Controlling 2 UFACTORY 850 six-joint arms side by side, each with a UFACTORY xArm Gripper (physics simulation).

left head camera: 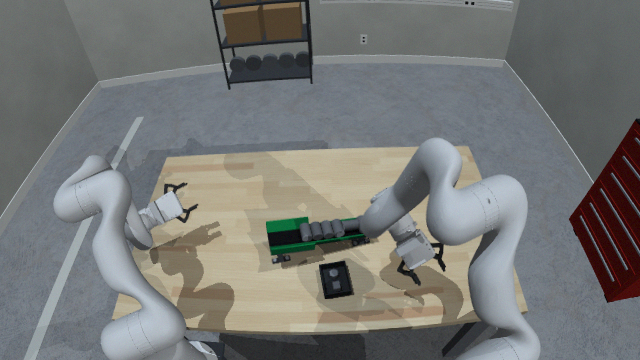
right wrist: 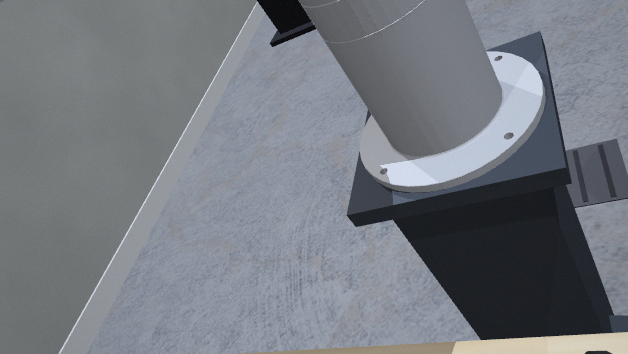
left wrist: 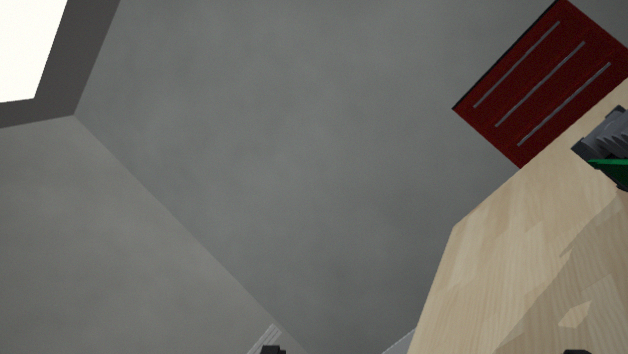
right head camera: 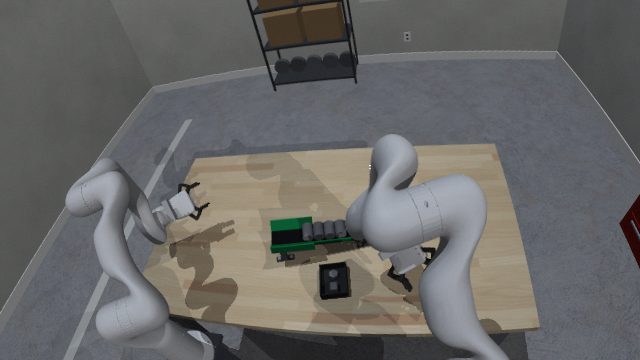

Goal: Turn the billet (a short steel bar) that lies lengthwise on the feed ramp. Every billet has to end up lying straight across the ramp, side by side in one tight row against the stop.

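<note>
The green feed ramp (left head camera: 287,225) (right head camera: 290,226) with a black bed stands mid-table. Several grey billets (left head camera: 327,229) (right head camera: 329,229) lie side by side across it. To their right, another billet (left head camera: 352,224) lies lengthwise in the left head view, its far part hidden behind the right arm; that arm hides the spot in the right head view. My left gripper (left head camera: 191,195) (right head camera: 203,194) (left wrist: 425,351) is open and empty above the table's left side, away from the ramp. My right gripper (left head camera: 431,276) is open and empty, to the right of the ramp and nearer the front edge.
A small black tray (left head camera: 322,285) (right head camera: 321,287) holding two small grey pieces lies in front of the ramp. The right arm (left head camera: 400,200) (right head camera: 390,210) reaches over the ramp's right end in the head views. A red drawer cabinet (left head camera: 615,225) (left wrist: 525,95) stands beyond the table.
</note>
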